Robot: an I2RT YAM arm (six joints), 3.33 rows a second.
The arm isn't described. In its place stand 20 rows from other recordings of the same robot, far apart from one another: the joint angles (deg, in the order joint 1, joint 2, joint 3, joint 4, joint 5, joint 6), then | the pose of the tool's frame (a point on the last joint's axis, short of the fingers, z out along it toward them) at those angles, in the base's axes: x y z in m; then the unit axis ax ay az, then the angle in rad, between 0 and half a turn.
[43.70, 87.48, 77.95, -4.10, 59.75, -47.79] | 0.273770, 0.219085, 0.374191, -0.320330, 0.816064, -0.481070, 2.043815
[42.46, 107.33, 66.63, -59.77, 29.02, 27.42] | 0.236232, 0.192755, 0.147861, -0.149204, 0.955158, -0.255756, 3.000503
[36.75, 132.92, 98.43, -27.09, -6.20, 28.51] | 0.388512, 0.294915, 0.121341, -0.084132, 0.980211, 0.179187, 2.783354
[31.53, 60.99, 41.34, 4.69, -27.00, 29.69] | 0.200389, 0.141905, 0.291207, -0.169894, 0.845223, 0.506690, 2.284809
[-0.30, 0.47, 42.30, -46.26, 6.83, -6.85] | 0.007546, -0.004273, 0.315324, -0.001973, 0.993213, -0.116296, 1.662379
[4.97, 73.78, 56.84, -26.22, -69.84, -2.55] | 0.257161, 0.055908, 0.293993, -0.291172, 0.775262, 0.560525, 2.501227
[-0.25, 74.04, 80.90, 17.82, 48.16, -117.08] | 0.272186, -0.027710, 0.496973, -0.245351, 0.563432, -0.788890, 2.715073
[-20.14, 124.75, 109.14, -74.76, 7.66, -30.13] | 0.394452, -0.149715, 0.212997, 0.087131, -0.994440, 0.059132, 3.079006
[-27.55, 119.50, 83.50, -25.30, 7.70, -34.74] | 0.384314, -0.205867, 0.151956, -0.044715, 0.981427, -0.186550, 2.783690
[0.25, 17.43, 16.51, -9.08, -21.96, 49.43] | 0.119384, 0.013834, 0.230055, 0.234597, 0.855001, 0.462534, 2.068086
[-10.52, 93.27, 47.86, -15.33, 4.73, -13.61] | 0.297661, -0.058261, 0.149207, -0.016112, 0.995393, -0.094520, 2.660073
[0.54, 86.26, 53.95, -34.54, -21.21, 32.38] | 0.283922, 0.015556, 0.198140, 0.230826, 0.945176, 0.231000, 2.864598
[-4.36, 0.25, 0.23, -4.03, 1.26, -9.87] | 0.109960, -0.009169, 0.166828, -0.037532, 0.991407, -0.125311, 1.658599
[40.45, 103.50, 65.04, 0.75, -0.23, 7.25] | 0.302392, 0.258000, 0.197770, -0.281049, 0.939379, 0.196414, 2.313565
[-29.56, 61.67, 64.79, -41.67, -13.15, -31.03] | 0.196294, -0.102018, 0.351407, -0.067562, 0.987579, -0.141856, 2.265106
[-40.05, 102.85, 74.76, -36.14, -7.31, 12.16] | 0.286625, -0.235016, 0.210023, 0.426840, 0.904301, 0.006867, 2.675467
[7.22, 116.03, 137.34, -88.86, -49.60, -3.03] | 0.372952, 0.074575, 0.405940, -0.163006, 0.891266, 0.423172, 2.817067
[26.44, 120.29, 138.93, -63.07, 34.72, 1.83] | 0.402884, 0.177699, 0.404334, -0.082481, 0.977320, -0.195043, 2.262296
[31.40, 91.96, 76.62, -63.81, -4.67, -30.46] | 0.256076, 0.159706, 0.262871, -0.516862, 0.855061, 0.041518, 2.953057
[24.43, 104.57, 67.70, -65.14, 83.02, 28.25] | 0.289680, 0.092777, 0.193400, -0.045614, 0.765779, -0.641484, 2.693369
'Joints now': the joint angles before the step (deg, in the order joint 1, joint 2, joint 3, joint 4, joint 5, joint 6). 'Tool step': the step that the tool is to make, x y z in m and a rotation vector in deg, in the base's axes. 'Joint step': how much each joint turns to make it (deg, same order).
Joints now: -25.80 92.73 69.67 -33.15 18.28 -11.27
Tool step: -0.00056 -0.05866 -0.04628 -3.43 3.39 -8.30
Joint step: -7.85 9.18 -0.48 9.23 4.13 -2.34
